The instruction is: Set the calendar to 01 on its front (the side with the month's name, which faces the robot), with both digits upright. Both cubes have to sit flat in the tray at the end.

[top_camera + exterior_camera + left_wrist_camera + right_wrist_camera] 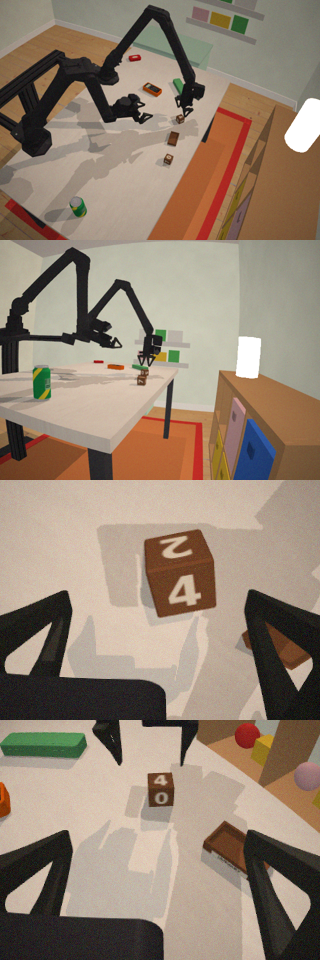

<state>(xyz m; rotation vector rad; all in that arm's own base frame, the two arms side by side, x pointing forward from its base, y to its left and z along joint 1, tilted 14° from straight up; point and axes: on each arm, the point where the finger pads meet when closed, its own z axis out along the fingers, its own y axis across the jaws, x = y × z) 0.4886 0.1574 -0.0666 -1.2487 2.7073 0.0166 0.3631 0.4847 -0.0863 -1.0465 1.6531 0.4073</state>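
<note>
The brown number cube is 33 cm to the right of my left hand, 8 cm ahead of it and 5 cm below it. From my left hand the other things lie so: red item: 62 cm behind, 43 cm to the left, 5 cm below; then brown tray: 18 cm to the right, 6 cm below, 3 cm ahead; then orange multimeter: 29 cm behind, 14 cm to the left, 5 cm below.
</note>
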